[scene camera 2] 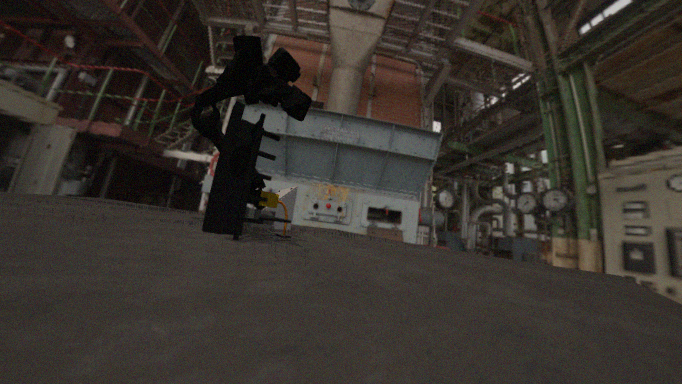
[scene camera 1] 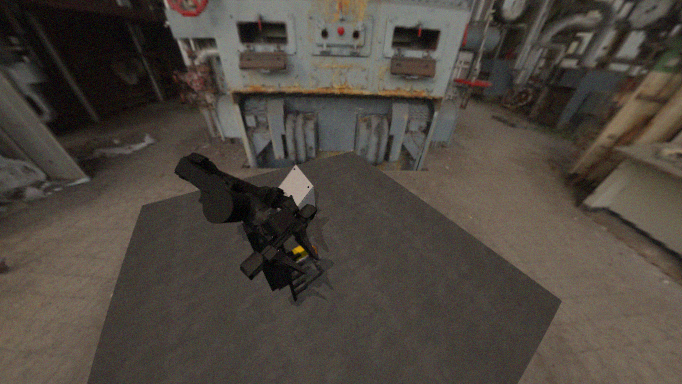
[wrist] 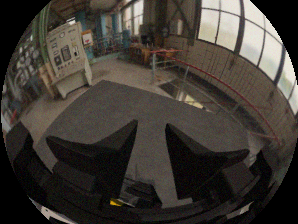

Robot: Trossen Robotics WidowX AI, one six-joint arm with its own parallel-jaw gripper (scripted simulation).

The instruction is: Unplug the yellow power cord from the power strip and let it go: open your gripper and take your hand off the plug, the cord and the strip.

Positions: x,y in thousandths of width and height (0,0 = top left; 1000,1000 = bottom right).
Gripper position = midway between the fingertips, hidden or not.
Scene:
The gripper shows in scene camera 2 (439,251), in scene camera 1 (458,694) and in the wrist view (508,560).

